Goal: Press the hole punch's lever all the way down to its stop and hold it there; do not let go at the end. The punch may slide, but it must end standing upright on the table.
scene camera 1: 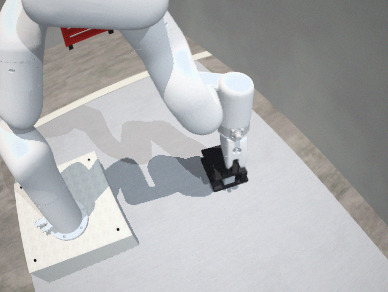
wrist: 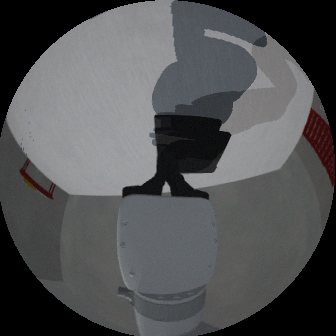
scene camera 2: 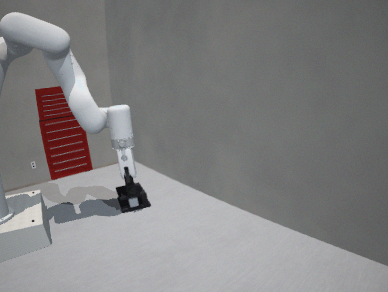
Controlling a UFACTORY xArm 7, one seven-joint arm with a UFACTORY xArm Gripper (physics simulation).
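Places are measured from the arm's base along level axes (x ahead, y left, z up), in metres.
Where they show: gripper, between the fingertips: (scene camera 1: 229, 171) (wrist: 166, 156) (scene camera 2: 131, 194); arm's base, origin of its link: (scene camera 1: 67, 219).
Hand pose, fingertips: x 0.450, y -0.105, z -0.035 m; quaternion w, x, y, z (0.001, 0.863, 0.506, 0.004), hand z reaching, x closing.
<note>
Each offset is from my fingertips to the top centre of the thing. Level surfaces: height alone.
The black hole punch {0.036 m left, 0.017 m ahead, 0.000 m up} (scene camera 1: 212, 169) (scene camera 2: 142, 200) (wrist: 187, 122) stands upright on the table, with a small light grey patch at its front. Its lever {0.038 m left, 0.013 m ahead, 0.000 m up} (wrist: 205, 152) shows in the wrist view as a dark slab close above the base, with a narrow wedge between them at the right. My gripper (scene camera 1: 232, 170) (scene camera 2: 129, 184) (wrist: 166, 156) is shut and empty, pointing down. Its black fingertips overlap the top of the lever and seem to rest on it. Exactly where the tips touch is hard to see, black on black, and whether the lever is at its stop I cannot tell.
The white base block (scene camera 1: 120, 215) (scene camera 2: 25, 235) of the arm stands at the left on the grey table {0.056 m down} (scene camera 1: 200, 250) (scene camera 2: 200, 250) (wrist: 90, 100). Grey walls rise past the table's far edge. A red cabinet (scene camera 1: 87, 36) (scene camera 2: 70, 145) (wrist: 322, 140) stands beyond the table.
</note>
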